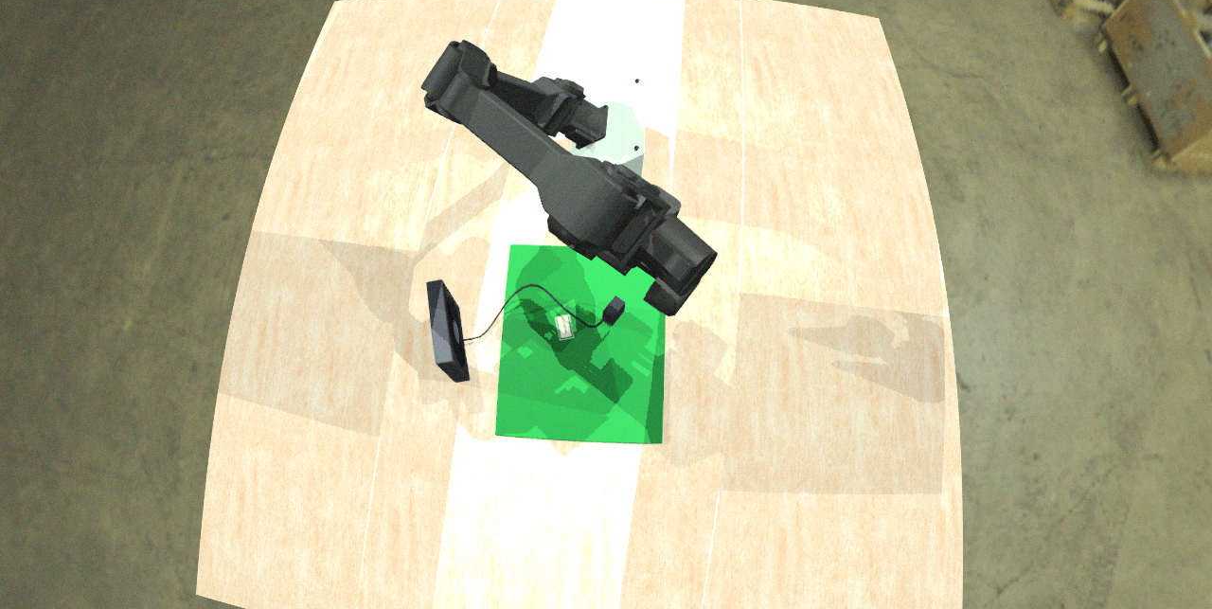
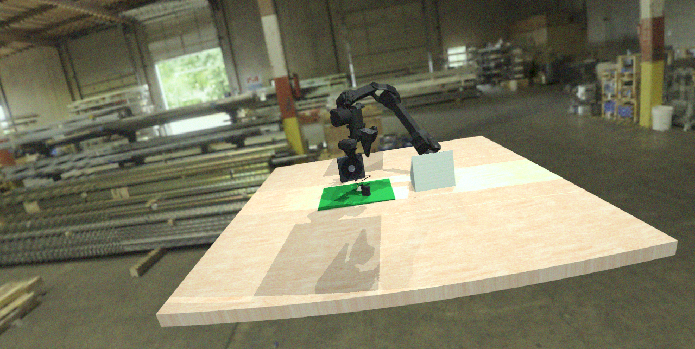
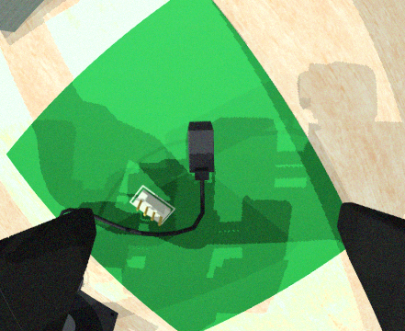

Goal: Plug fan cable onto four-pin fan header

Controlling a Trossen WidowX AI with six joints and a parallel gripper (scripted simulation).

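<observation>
Now: gripper tip 130 mm above the dark grey fan plug and 10 mm to the left of it. From my gripper tip the other things lie so: green board (170 mm below, 50 mm to the right, 50 mm ahead); then black fan (230 mm to the right, 90 mm below, 70 mm ahead); then white four-pin fan header (150 mm below, 80 mm to the right, 30 mm ahead).
</observation>
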